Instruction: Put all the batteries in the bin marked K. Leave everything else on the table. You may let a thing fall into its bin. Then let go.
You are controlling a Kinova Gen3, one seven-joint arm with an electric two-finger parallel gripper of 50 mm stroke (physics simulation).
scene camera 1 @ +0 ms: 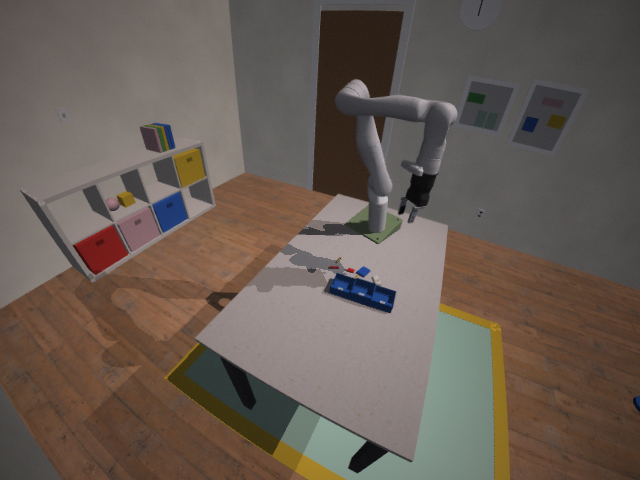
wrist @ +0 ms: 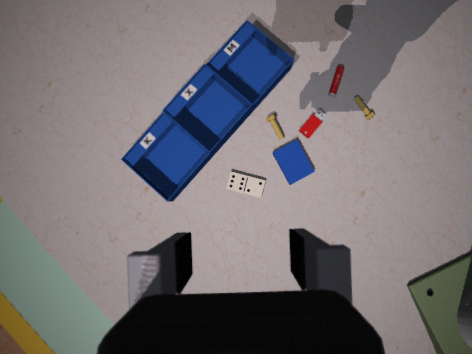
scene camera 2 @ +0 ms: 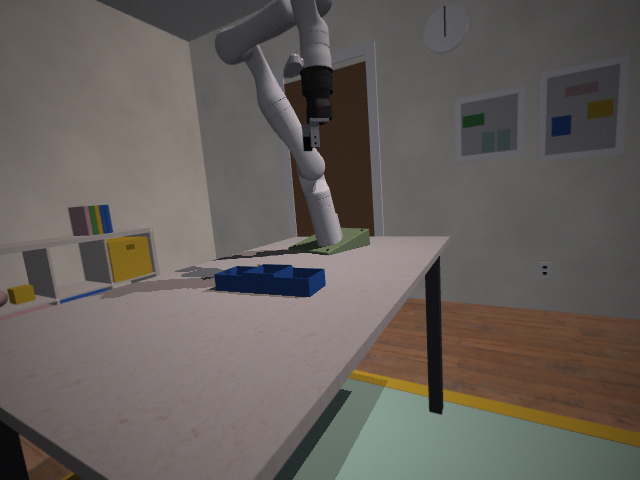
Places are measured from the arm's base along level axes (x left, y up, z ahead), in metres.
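Pixels of known places: gripper, fingertip midpoint: (scene camera 1: pixel 405 218) (wrist: pixel 240 251) (scene camera 2: pixel 311 149); arm's base at its link origin: (scene camera 1: pixel 376 227) (scene camera 2: pixel 329 241).
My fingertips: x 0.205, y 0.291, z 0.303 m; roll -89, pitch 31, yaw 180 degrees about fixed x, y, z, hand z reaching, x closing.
Ahead of a thing's pixels: the offset from my fingertips to its middle. "*": to the spot under its first point.
A red cylindrical battery @(dx -0.215, dy -0.315, dz +0.085 m) (scene camera 1: pixel 333 267) (wrist: pixel 336 80) lies on the table in the arm's shadow, beyond the M end of the blue three-part tray. The bin marked K (scene camera 1: pixel 382 295) (wrist: pixel 175 152) is the tray's end compartment near the domino; it looks empty. The battery does not show in scene camera 2. My gripper (scene camera 1: pixel 406 213) (scene camera 2: pixel 310 145) (wrist: pixel 240 251) is open and empty, high above the table near the arm's base and well away from the battery.
Beside the tray @(* dx -0.030, dy -0.299, dz +0.184 m) (scene camera 2: pixel 258 284) lie a white domino @(dx -0.028, dy -0.316, dz +0.034 m) (scene camera 1: pixel 376 280) (wrist: pixel 246 183), a blue square block @(dx -0.101, dy -0.315, dz +0.023 m) (scene camera 1: pixel 363 271) (wrist: pixel 294 161), a red USB stick @(dx -0.155, dy -0.316, dz +0.054 m) (scene camera 1: pixel 351 270) (wrist: pixel 312 124) and two brass bolts @(dx -0.108, dy -0.314, dz +0.077 m) (wrist: pixel 276 126) @(dx -0.227, dy -0.314, dz +0.033 m) (wrist: pixel 364 107). The green base plate (scene camera 2: pixel 356 238) (wrist: pixel 430 310) carries the arm.
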